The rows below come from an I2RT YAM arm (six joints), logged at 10 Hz.
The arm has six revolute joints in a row. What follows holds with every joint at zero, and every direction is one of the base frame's. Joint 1 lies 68.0 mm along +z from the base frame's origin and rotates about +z. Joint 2 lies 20.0 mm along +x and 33.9 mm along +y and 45.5 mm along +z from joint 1 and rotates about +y. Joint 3 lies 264.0 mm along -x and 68.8 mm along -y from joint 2 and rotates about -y. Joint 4 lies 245.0 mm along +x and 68.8 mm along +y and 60.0 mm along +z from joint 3 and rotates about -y. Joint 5 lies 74.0 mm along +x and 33.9 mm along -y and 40.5 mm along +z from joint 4 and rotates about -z. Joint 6 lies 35.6 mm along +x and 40.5 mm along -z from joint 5 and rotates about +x. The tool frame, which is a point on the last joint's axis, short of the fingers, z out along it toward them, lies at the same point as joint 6; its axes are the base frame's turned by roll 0.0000, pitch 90.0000 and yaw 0.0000 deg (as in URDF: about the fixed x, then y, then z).
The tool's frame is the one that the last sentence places.
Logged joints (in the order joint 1, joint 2, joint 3, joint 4, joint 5, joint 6), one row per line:
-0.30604, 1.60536, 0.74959, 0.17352, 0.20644, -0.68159
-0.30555, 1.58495, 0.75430, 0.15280, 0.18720, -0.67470
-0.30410, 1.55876, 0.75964, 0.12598, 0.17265, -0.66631
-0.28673, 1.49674, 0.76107, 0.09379, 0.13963, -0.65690
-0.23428, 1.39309, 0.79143, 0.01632, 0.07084, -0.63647
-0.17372, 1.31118, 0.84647, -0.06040, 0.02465, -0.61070
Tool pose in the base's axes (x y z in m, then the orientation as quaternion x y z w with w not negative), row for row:
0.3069, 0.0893, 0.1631, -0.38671, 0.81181, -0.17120, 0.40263
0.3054, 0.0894, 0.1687, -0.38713, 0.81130, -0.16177, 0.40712
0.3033, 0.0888, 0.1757, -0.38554, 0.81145, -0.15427, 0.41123
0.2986, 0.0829, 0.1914, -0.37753, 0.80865, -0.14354, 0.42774
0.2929, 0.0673, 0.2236, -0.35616, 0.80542, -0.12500, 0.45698
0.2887, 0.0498, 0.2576, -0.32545, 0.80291, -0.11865, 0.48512
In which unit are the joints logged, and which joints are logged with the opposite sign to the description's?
The joints are logged in radians. Opposite sign: joint 1.
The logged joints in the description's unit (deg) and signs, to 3 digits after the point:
17.535, 91.980, 42.948, 9.942, 11.828, -39.052
17.507, 90.811, 43.218, 8.755, 10.726, -38.657
17.424, 89.310, 43.524, 7.218, 9.892, -38.177
16.428, 85.757, 43.606, 5.374, 8.000, -37.638
13.423, 79.818, 45.346, 0.935, 4.059, -36.467
9.953, 75.125, 48.499, -3.461, 1.412, -34.991

